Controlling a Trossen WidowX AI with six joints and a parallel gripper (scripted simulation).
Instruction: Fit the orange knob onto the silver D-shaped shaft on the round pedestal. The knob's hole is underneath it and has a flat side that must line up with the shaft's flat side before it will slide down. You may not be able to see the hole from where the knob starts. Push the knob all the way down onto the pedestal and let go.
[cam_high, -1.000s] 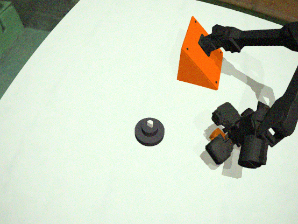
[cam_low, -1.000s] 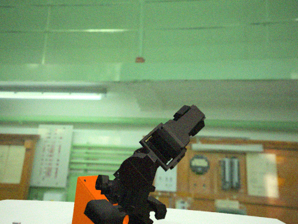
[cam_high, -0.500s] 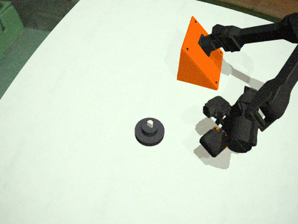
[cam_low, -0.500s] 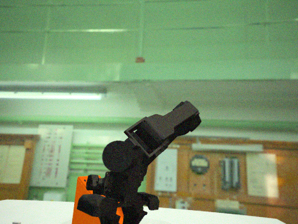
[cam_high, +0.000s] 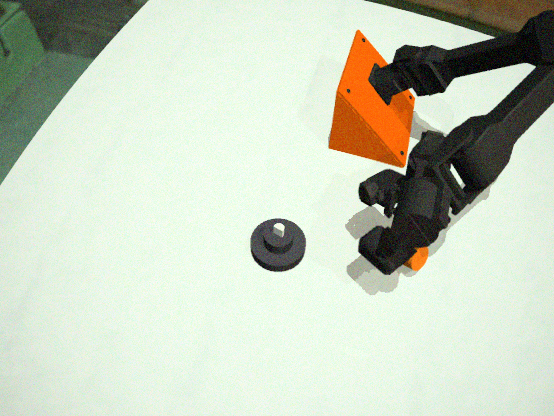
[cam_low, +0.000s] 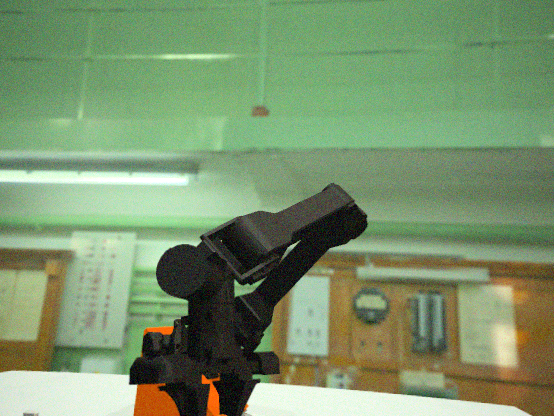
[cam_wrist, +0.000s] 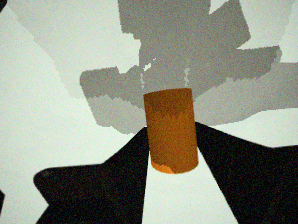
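My gripper tip is now 200 mm to the left of the round pedestal, 40 mm short of it and 10 mm below it. Round my gripper tip: orange knob (10 mm to the left, 10 mm above).
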